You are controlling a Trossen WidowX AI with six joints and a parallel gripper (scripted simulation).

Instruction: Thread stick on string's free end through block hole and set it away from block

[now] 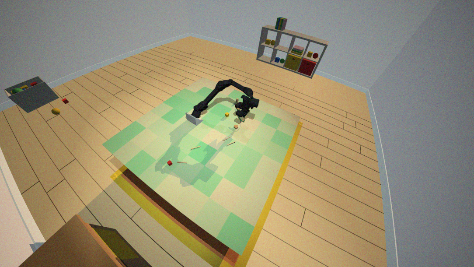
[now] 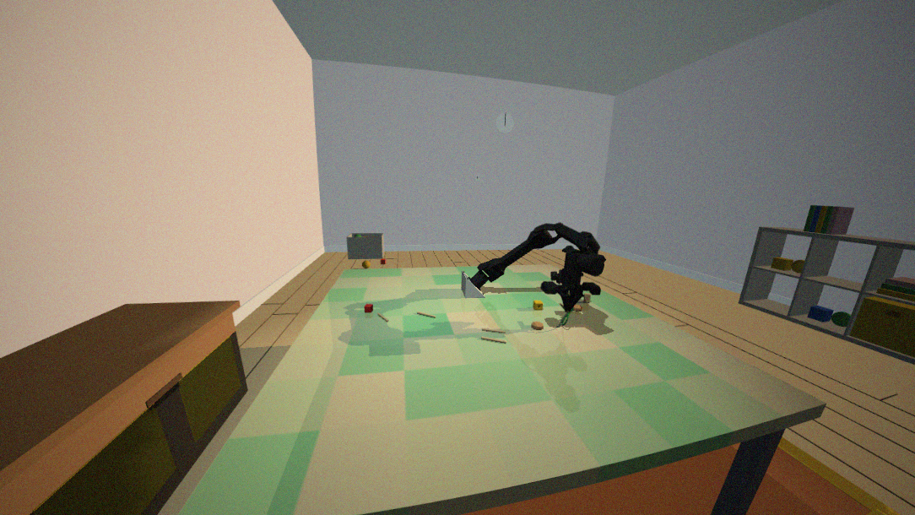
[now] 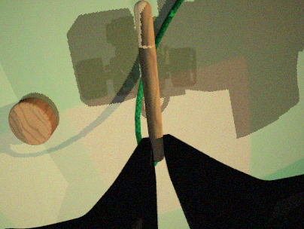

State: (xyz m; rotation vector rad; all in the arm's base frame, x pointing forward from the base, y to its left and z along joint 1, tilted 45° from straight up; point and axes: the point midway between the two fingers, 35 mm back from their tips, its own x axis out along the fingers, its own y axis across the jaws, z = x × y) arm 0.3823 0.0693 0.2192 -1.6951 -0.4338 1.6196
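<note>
Right now the wooden disc is 10 cm to the right of my gripper tip, 5 cm below it and 3 cm behind it. From my gripper tip the other things lie so: thin wooden stick: 1 cm behind; then round wooden button: 15 cm to the left, 12 cm behind, 5 cm below; then yellow wooden block: 17 cm behind, 5 cm below, 1 cm to the right.
</note>
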